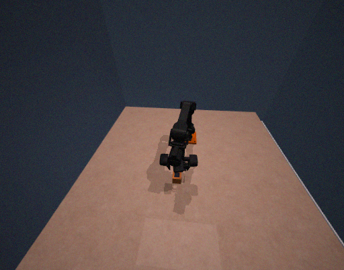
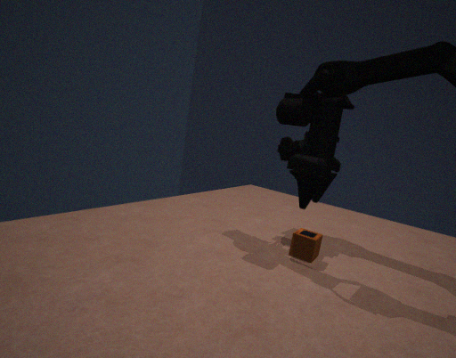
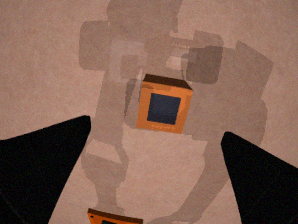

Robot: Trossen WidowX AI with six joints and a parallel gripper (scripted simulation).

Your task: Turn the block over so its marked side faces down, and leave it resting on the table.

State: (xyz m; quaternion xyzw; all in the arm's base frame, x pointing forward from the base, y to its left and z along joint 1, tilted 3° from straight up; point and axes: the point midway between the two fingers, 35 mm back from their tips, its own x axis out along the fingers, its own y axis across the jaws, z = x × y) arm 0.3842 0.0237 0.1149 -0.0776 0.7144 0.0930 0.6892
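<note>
My gripper tip is 1 cm past the orange block, 1 cm to the left of it and 7 cm above it.
</note>
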